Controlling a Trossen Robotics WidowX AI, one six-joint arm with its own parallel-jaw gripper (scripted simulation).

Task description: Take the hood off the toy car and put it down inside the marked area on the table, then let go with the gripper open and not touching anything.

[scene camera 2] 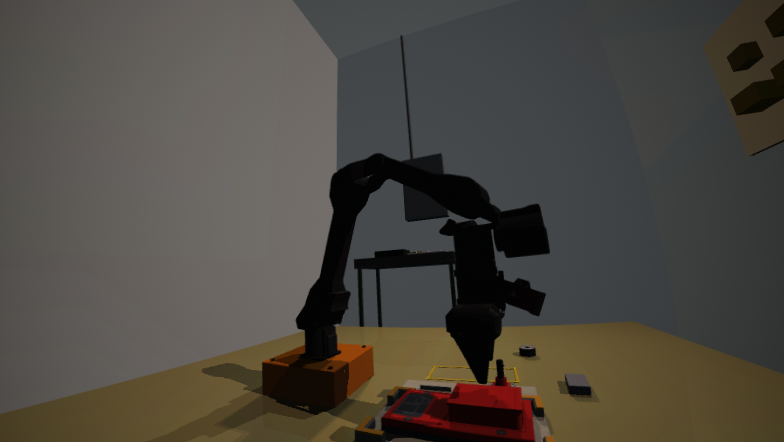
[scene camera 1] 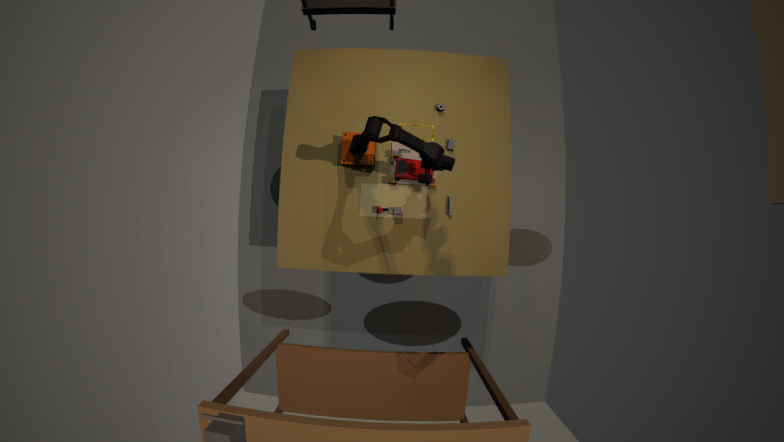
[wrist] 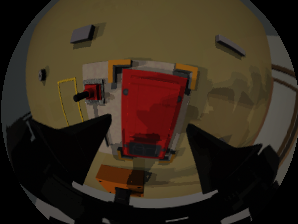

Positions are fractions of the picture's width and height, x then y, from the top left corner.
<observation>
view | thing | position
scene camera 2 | my gripper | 0.62, 0.84
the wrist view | my gripper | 0.51, 0.55
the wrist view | hood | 0.51, 0.46
</observation>
